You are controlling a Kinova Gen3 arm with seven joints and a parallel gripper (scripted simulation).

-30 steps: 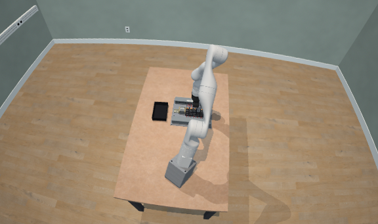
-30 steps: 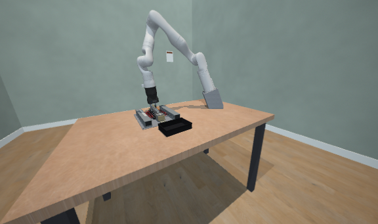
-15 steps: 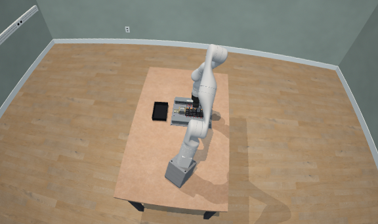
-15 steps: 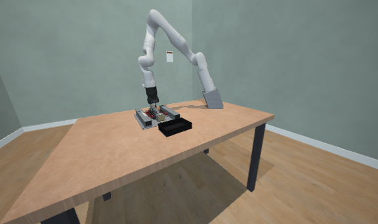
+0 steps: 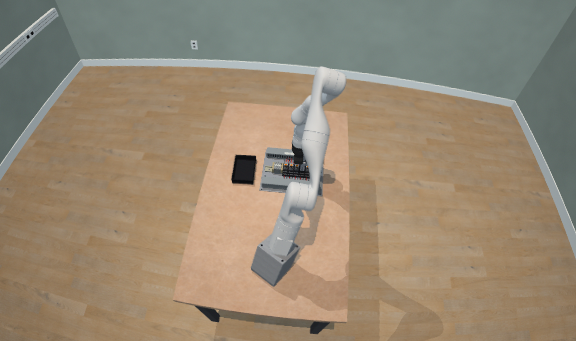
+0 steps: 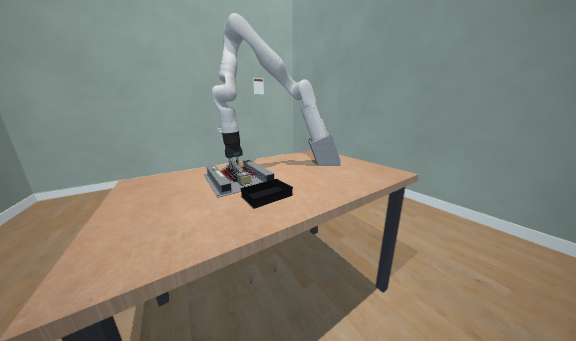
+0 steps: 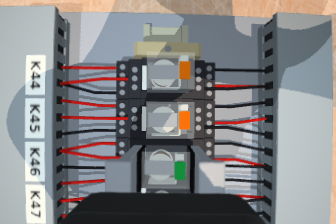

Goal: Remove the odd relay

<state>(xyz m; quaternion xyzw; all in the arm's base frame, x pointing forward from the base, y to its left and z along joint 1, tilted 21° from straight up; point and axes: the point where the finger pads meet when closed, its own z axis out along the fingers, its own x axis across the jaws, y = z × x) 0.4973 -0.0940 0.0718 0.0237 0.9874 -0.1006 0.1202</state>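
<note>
Right now my hand is 5 cm to the right of the relay panel and 4 cm above it. From my hand the other things lie so: black parts tray 1 cm behind, 30 cm to the left, 4 cm below.
</note>
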